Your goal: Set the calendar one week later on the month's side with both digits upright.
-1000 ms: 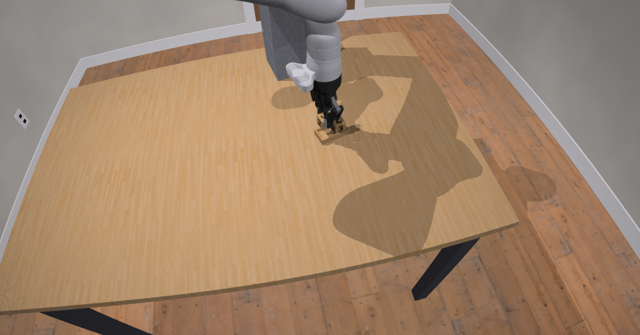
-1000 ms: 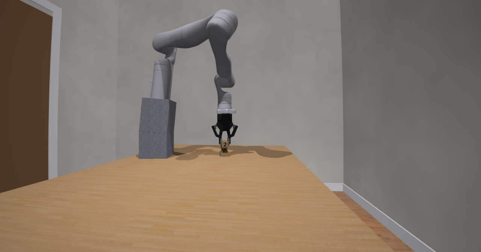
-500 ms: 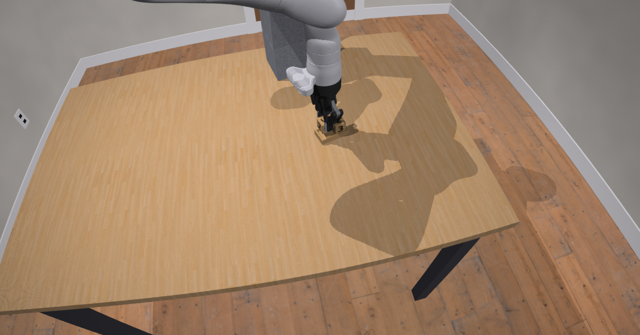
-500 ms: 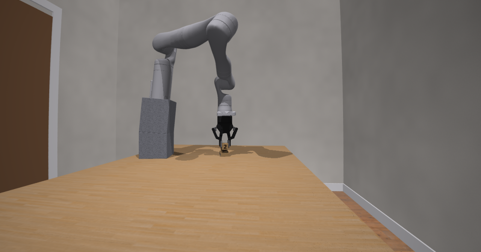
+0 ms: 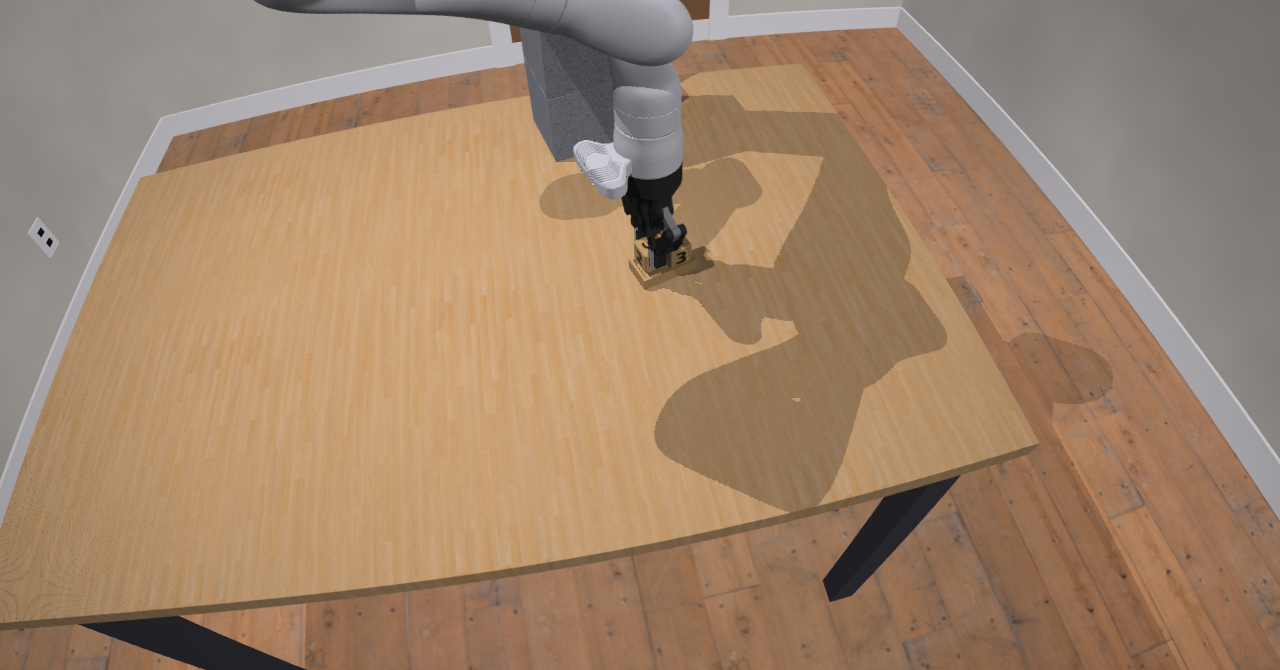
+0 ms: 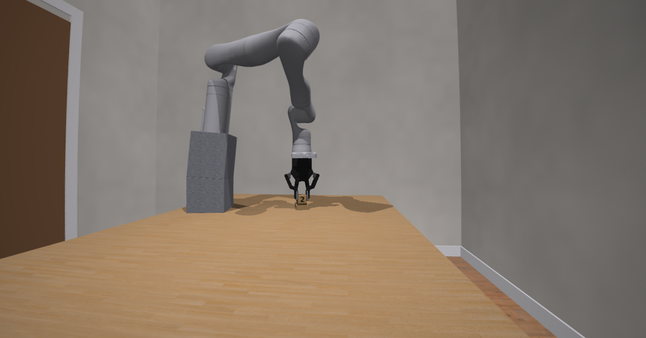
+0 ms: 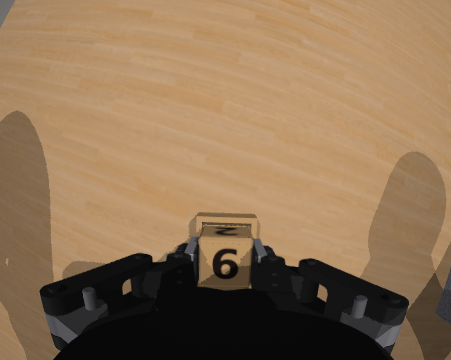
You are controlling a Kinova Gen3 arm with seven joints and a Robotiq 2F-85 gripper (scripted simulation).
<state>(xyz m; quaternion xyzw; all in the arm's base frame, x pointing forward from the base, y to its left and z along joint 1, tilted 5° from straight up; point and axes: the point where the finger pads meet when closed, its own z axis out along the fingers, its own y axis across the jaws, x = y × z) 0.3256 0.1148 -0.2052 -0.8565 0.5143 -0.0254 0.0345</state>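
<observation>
Now: the wooden tray 10 mm behind my hand, 20 mm to the left of it and 40 mm below it.
</observation>
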